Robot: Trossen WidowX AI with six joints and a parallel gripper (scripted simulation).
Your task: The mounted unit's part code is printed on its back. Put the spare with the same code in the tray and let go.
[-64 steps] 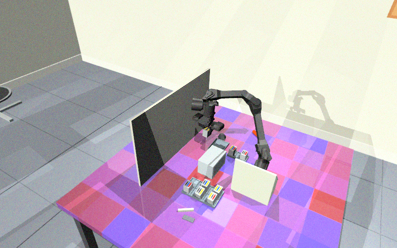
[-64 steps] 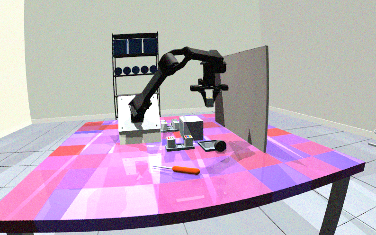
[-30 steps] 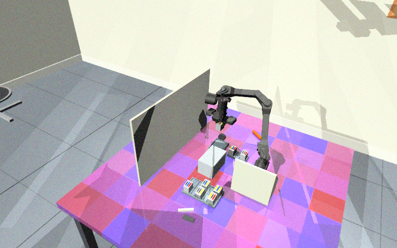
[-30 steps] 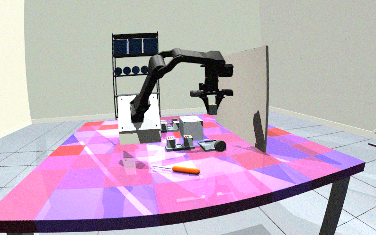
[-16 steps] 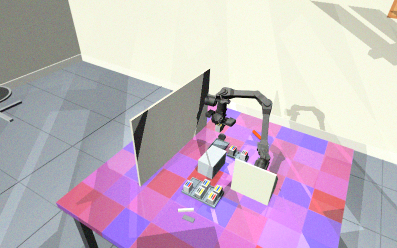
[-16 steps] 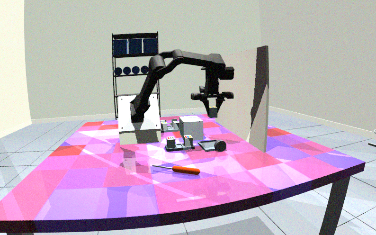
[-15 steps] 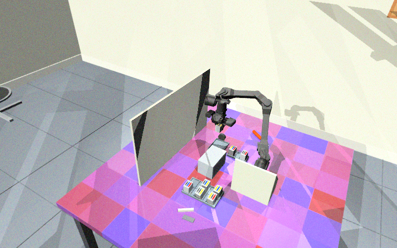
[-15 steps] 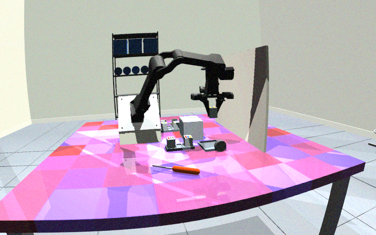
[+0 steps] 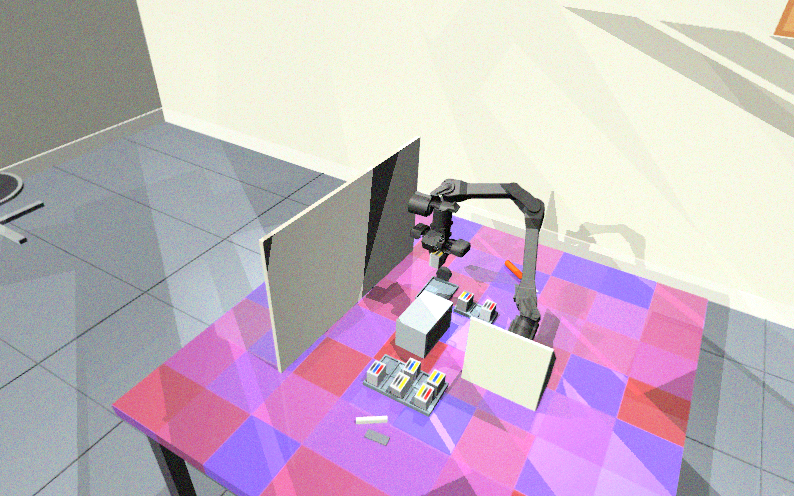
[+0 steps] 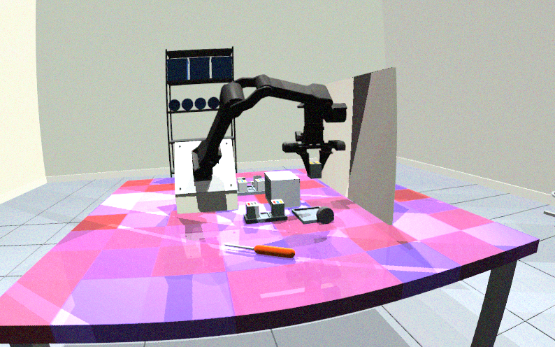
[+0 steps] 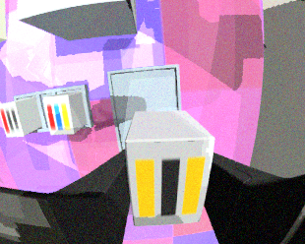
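Right now my gripper tip is 130 mm above the grey tray and 10 mm past it. From my gripper tip the other things lie so: mounted unit (200 mm to the left, 80 mm below, 60 mm behind); then tall grey panel (200 mm ahead, 180 mm to the left, 90 mm above); then dark cylinder (110 mm below, 80 mm to the right, 10 mm ahead).
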